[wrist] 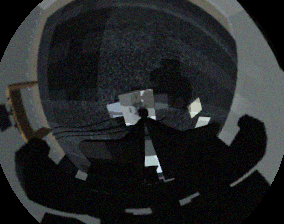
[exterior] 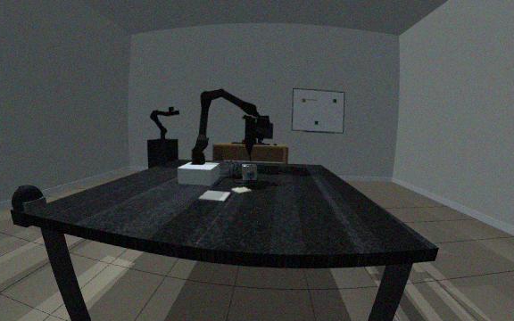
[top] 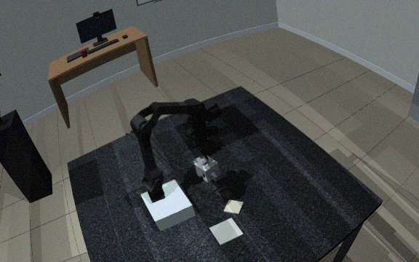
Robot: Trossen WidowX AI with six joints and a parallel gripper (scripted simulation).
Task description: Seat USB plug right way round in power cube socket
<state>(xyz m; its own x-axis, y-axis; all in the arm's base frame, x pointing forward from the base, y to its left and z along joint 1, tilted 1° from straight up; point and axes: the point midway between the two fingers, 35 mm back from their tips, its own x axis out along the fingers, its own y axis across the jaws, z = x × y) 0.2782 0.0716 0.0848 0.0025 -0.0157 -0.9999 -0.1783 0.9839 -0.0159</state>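
Right now the dark USB plug is 2 cm below my gripper tip. From my gripper tip the other things lie so: yellowish note (24 cm to the right, 13 cm below).
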